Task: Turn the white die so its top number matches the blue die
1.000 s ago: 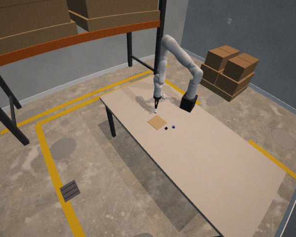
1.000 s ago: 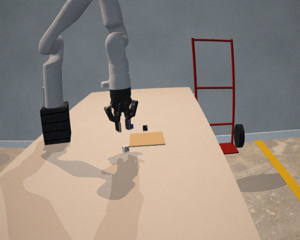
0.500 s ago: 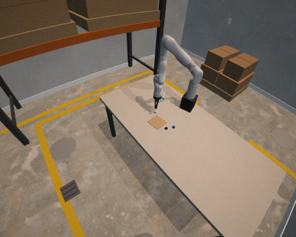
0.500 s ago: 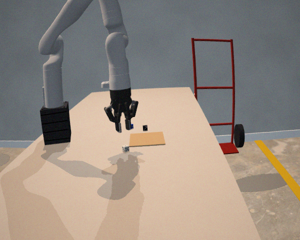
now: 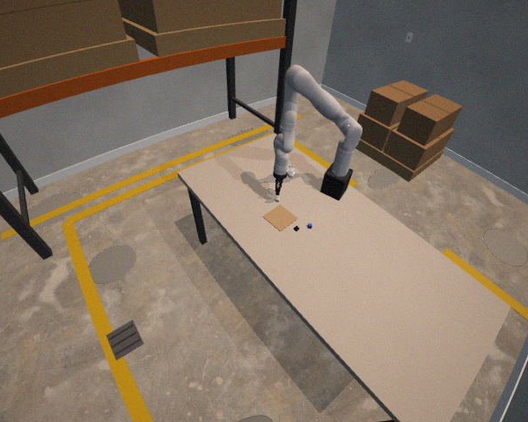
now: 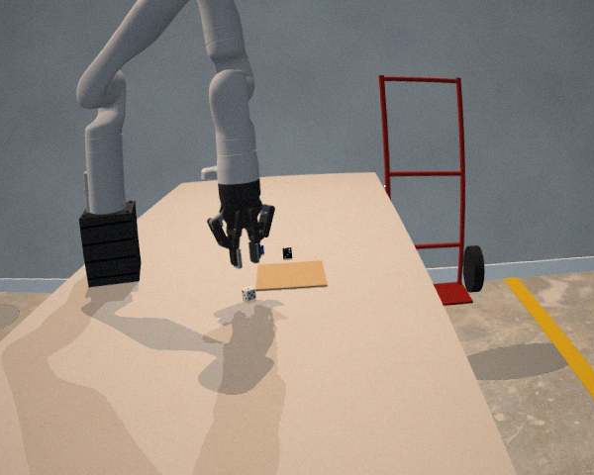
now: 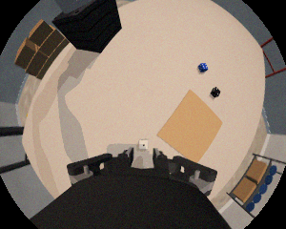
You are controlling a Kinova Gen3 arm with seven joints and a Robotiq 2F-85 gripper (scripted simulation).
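Right now my hand is 80 mm above the white die. The rest, counted from my hand: tan mat: 120 mm to the left, 80 mm below, 60 mm ahead; blue die: 260 mm to the left, 80 mm below, 40 mm behind; black die: 230 mm to the left, 80 mm below, 40 mm ahead.
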